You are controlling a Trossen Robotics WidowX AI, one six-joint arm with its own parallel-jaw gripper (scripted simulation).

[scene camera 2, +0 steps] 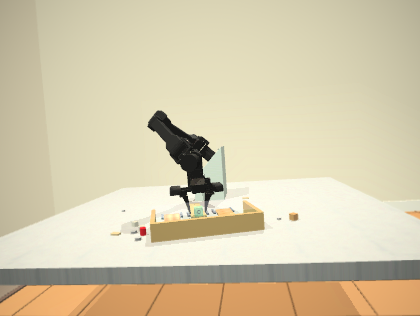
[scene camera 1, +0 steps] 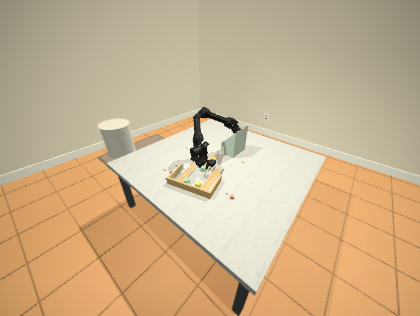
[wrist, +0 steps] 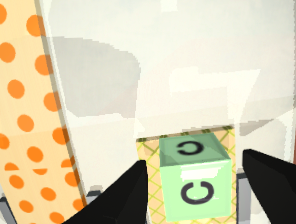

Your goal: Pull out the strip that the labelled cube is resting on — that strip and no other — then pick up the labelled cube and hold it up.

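Note:
Gripper point(scene camera 2: 197, 213), also point(wrist: 194, 162).

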